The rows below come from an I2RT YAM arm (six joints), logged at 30 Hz.
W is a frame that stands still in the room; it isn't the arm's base.
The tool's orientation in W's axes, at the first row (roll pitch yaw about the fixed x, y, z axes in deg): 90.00 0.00 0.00
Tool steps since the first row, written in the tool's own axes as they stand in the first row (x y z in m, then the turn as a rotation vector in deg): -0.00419 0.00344 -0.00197 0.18 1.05 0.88; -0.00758 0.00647 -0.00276 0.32 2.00 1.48; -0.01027 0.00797 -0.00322 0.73 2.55 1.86; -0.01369 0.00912 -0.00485 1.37 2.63 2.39
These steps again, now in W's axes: -0.00419 0.00197 0.00344 0.18 -0.88 1.05; -0.00758 0.00276 0.00647 0.32 -1.48 2.00; -0.01027 0.00322 0.00797 0.73 -1.86 2.55; -0.01369 0.00485 0.00912 1.37 -2.39 2.63
